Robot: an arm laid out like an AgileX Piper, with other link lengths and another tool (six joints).
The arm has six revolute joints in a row. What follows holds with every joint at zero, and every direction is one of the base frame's. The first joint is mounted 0.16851 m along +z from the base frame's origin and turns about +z. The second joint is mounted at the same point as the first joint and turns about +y. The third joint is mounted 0.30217 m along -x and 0.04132 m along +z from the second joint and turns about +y. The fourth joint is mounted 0.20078 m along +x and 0.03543 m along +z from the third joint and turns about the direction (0.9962, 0, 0.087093). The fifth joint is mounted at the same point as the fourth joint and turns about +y. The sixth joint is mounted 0.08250 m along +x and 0.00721 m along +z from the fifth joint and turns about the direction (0.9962, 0, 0.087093). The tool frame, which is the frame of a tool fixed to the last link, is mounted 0.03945 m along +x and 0.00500 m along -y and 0.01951 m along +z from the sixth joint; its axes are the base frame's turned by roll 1.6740, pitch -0.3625 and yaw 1.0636 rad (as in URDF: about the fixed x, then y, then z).
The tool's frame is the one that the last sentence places.
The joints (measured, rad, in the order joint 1, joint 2, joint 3, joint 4, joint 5, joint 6), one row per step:
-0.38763, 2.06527, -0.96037, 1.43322, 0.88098, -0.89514
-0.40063, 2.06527, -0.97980, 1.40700, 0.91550, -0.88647
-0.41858, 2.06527, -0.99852, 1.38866, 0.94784, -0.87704
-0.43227, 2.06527, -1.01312, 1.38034, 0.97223, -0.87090
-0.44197, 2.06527, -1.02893, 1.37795, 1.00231, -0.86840
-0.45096, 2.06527, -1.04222, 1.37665, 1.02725, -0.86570
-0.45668, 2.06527, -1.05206, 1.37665, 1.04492, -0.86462
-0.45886, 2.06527, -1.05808, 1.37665, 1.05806, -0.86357
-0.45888, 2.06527, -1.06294, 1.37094, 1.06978, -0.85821
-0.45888, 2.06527, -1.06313, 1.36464, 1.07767, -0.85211
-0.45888, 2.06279, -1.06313, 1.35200, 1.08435, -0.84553
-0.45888, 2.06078, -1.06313, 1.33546, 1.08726, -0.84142
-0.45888, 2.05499, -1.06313, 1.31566, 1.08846, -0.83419
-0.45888, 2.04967, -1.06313, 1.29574, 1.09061, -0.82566
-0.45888, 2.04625, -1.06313, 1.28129, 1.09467, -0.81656
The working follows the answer.
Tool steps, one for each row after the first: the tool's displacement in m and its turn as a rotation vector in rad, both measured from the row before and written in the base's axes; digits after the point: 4 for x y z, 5 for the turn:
0.0010, -0.0022, 0.0042, 0.01271, -0.01345, 0.02227
0.0009, -0.0044, 0.0043, 0.01474, -0.01261, 0.00946
0.0010, -0.0036, 0.0036, 0.01275, -0.01142, 0.00325
0.0016, -0.0019, 0.0046, 0.01765, -0.01711, 0.00791
0.0012, -0.0020, 0.0039, 0.01491, -0.01406, 0.00504
0.0010, -0.0013, 0.0029, 0.01025, -0.01114, 0.00408
0.0006, -0.0001, 0.0020, 0.00823, -0.00694, 0.00508
0.0001, 0.0008, 0.0013, 0.00674, -0.00106, 0.00888
-0.0008, 0.0009, 0.0001, 0.00582, 0.00455, 0.00674
-0.0014, 0.0010, 0.0005, 0.00058, 0.00485, 0.01080
-0.0015, 0.0007, -0.0002, -0.00563, 0.00522, 0.01279
-0.0018, 0.0006, 0.0008, -0.00904, 0.00526, 0.01272
-0.0019, 0.0006, 0.0006, -0.00769, 0.00663, 0.01259
-0.0015, 0.0006, 0.0004, -0.00216, 0.00717, 0.00905

Tool pose at each row, in the base's axes (x y z in m, rotation vector in rad; rounded; the steps above come from the unrounded poses):
0.3537, -0.0503, 0.1739, -2.60644, -0.82559, -0.40088
0.3546, -0.0525, 0.1781, -2.58325, -0.85301, -0.41648
0.3555, -0.0569, 0.1824, -2.56475, -0.86295, -0.43515
0.3565, -0.0606, 0.1860, -2.55128, -0.86548, -0.45332
0.3581, -0.0625, 0.1906, -2.53058, -0.87353, -0.47895
0.3593, -0.0645, 0.1945, -2.51384, -0.87804, -0.50043
0.3603, -0.0658, 0.1975, -2.50183, -0.88237, -0.51681
0.3609, -0.0659, 0.1994, -2.49121, -0.88723, -0.52673
0.3609, -0.0651, 0.2007, -2.48004, -0.89507, -0.52729
0.3602, -0.0643, 0.2008, -2.47119, -0.89859, -0.52107
0.3588, -0.0633, 0.2013, -2.46470, -0.90925, -0.51137
0.3573, -0.0626, 0.2011, -2.46256, -0.92500, -0.49843
0.3554, -0.0621, 0.2018, -2.46337, -0.94221, -0.48425
0.3535, -0.0615, 0.2024, -2.46293, -0.95807, -0.46879
0.3520, -0.0608, 0.2029, -2.45955, -0.96694, -0.45584

